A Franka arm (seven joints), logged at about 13 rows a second.
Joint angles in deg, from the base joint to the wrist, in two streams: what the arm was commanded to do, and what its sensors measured. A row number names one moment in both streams.
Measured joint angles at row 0:
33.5, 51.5, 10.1, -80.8, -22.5, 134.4, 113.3
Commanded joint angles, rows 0 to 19:
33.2, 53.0, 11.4, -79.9, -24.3, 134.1, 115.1
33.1, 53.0, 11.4, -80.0, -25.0, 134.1, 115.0
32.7, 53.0, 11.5, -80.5, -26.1, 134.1, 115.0
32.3, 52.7, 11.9, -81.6, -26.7, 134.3, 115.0
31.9, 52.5, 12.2, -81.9, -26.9, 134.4, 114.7
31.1, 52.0, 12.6, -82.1, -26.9, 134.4, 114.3
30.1, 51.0, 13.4, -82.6, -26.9, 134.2, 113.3
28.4, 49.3, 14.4, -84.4, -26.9, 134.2, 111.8
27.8, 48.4, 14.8, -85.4, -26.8, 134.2, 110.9
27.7, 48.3, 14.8, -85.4, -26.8, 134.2, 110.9
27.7, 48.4, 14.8, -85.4, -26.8, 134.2, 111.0
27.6, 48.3, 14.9, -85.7, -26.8, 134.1, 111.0
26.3, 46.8, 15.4, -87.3, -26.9, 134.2, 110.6
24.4, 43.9, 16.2, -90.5, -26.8, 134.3, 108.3
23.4, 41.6, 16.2, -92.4, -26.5, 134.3, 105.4
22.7, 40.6, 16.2, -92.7, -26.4, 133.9, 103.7
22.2, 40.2, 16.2, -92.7, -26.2, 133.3, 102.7
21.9, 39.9, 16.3, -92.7, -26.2, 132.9, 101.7
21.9, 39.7, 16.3, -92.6, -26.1, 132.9, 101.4
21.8, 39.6, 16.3, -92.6, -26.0, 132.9, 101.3
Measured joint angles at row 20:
22.5, 41.3, 15.1, -90.4, -25.6, 133.3, 101.9
